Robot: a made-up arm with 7 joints.
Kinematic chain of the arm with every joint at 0, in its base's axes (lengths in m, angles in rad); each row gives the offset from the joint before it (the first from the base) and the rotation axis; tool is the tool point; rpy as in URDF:
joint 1: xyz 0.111 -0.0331 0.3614 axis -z
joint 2: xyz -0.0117 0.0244 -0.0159 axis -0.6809 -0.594 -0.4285
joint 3: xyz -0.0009 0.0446 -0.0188 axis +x
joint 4: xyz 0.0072 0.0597 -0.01 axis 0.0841 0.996 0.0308
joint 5: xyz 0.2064 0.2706 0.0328 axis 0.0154 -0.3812 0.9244
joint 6: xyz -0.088 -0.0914 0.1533 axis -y
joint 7: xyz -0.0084 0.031 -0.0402 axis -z
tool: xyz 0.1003 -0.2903 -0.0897 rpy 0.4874 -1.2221 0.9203
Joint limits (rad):
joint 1: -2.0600..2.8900
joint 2: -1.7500..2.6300
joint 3: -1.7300..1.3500
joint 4: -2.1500..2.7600
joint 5: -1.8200..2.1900
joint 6: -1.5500..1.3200
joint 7: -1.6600..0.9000
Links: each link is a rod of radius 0.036 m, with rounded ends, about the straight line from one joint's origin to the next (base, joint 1, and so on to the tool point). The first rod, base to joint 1, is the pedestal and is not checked.
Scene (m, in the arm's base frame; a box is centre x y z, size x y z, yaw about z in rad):
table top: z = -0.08
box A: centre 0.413 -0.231 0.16 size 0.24 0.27 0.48 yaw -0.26
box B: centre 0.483 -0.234 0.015 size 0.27 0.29 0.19 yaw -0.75
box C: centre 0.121 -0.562 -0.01 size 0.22 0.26 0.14 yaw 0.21
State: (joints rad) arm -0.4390 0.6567 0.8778 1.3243 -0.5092 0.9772 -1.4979
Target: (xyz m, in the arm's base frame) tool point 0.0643 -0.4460 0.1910
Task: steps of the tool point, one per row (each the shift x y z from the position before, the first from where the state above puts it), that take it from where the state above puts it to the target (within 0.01 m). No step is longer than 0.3 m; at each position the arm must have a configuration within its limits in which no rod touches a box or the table.
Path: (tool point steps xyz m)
1: 0.1015 -0.0978 0.1038
2: 0.0752 -0.1464 0.0892
3: 0.0299 -0.1813 0.0673
4: -0.0279 -0.1940 0.0416
5: -0.0879 -0.1804 0.0162
6: -0.1452 -0.1745 -0.1469
7: -0.1782 -0.0496 -0.1663
8: -0.1482 0.0669 -0.1508

